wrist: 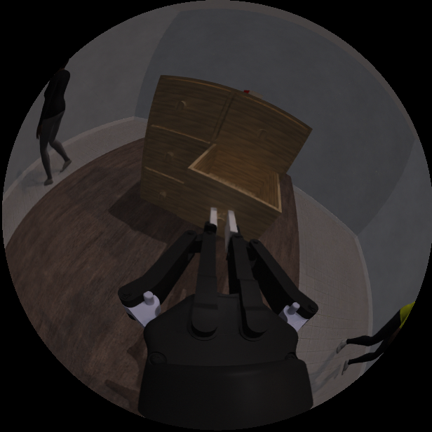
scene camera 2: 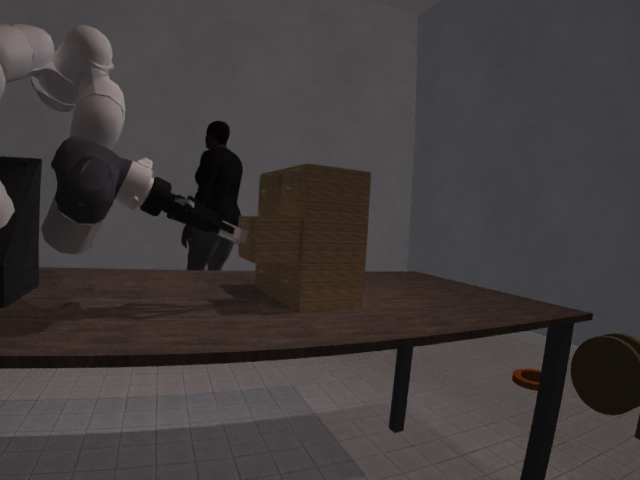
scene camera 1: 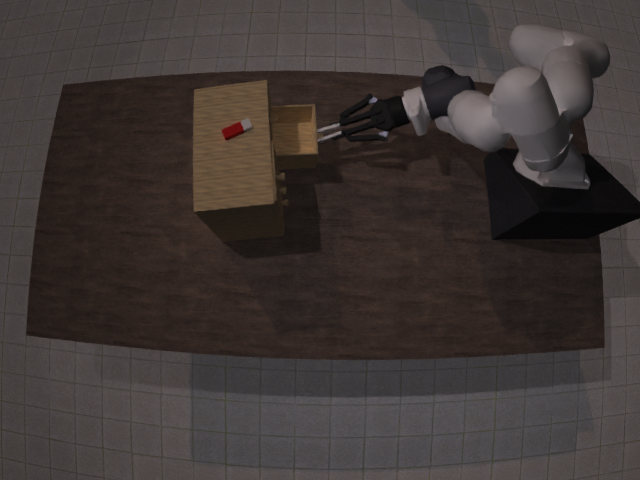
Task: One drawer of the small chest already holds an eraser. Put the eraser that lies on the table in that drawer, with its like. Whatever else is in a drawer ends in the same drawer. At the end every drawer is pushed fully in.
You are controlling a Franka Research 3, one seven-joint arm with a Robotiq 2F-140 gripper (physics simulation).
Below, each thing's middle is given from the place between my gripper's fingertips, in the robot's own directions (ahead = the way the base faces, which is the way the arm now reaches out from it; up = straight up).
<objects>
I see my gripper 180 mm short of the wooden chest (scene camera 1: pixel 233 195), 110 mm to the right of it and 10 mm below it.
</objects>
